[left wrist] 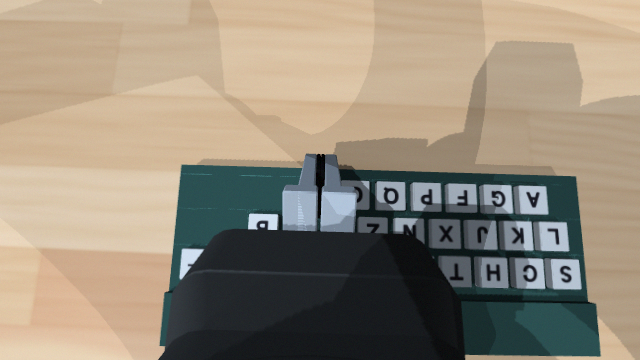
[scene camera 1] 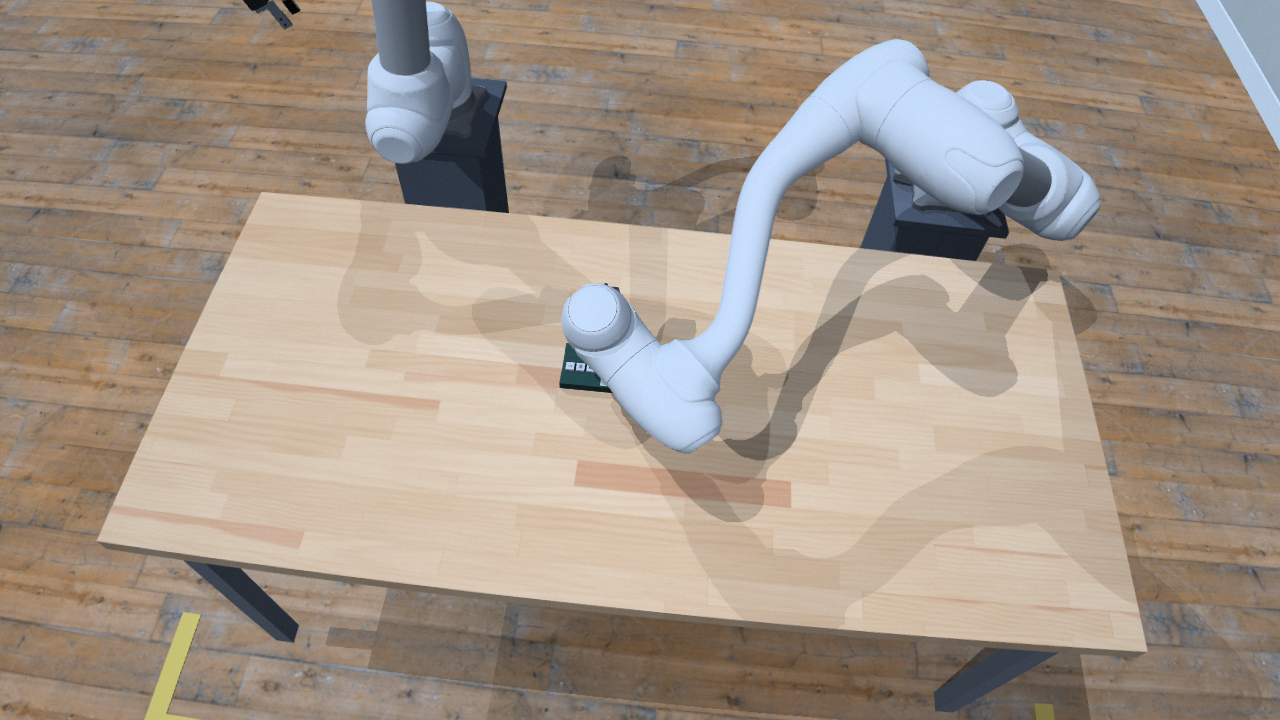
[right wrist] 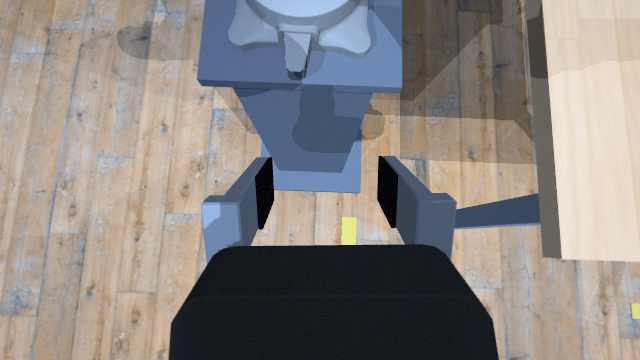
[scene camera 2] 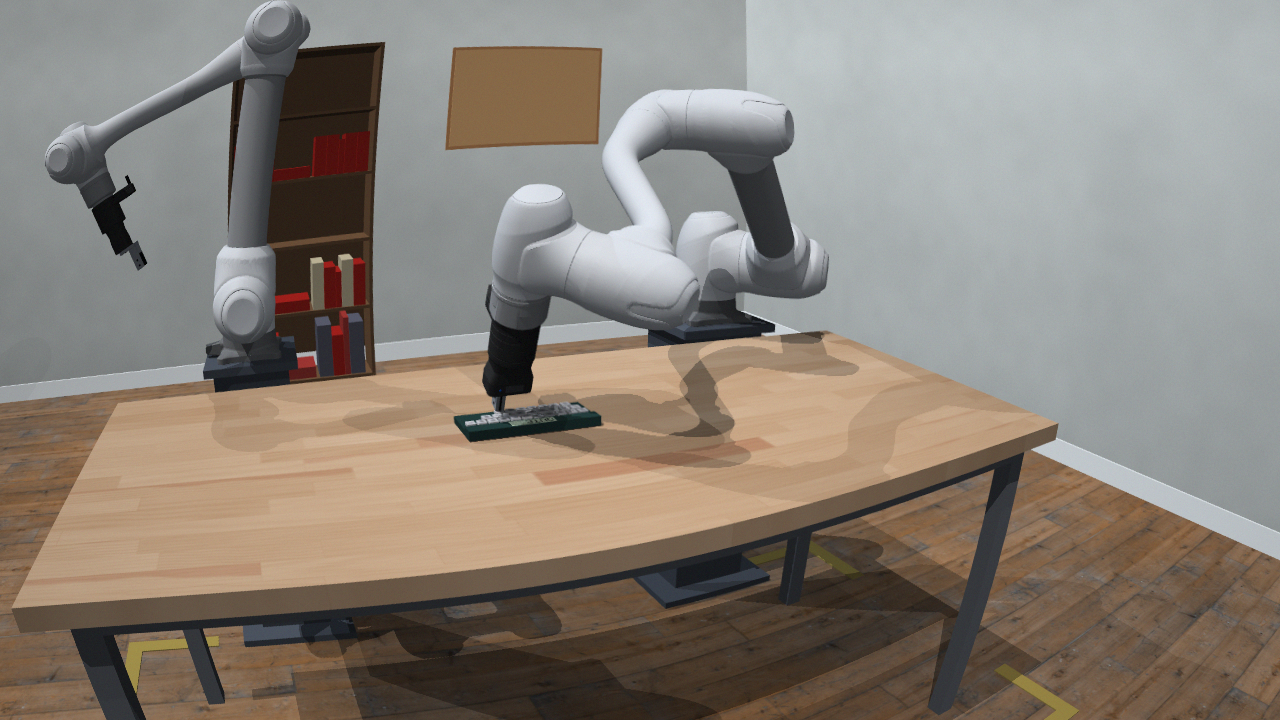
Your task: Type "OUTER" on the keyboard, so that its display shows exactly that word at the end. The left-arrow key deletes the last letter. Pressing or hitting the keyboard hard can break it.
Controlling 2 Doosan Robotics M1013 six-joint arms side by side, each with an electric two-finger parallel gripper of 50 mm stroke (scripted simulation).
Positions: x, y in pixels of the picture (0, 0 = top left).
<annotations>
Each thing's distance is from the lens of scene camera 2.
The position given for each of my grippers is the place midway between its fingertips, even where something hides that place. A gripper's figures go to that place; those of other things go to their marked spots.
my left gripper (scene camera 2: 497, 406): 1.41 m
my right gripper (scene camera 2: 142, 267): 1.96 m
arm pedestal (scene camera 2: 270, 379): 1.90 m
</annotations>
